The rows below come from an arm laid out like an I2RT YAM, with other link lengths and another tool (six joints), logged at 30 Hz.
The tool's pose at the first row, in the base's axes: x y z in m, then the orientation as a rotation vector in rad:
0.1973 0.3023 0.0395 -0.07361 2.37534 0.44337
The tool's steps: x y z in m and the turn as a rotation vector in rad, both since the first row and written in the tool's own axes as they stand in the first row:
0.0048 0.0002 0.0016 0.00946 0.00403 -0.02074
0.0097 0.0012 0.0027 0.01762 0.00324 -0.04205
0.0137 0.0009 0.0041 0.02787 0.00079 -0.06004
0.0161 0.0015 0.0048 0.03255 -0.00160 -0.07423
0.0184 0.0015 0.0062 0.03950 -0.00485 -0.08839
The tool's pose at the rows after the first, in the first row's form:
0.1947 0.3034 0.0353 -0.09480 2.37832 0.42245
0.1916 0.3050 0.0316 -0.11605 2.37597 0.40252
0.1895 0.3055 0.0279 -0.13197 2.37270 0.38161
0.1881 0.3064 0.0260 -0.14593 2.36888 0.36916
0.1873 0.3071 0.0235 -0.15855 2.36456 0.35400

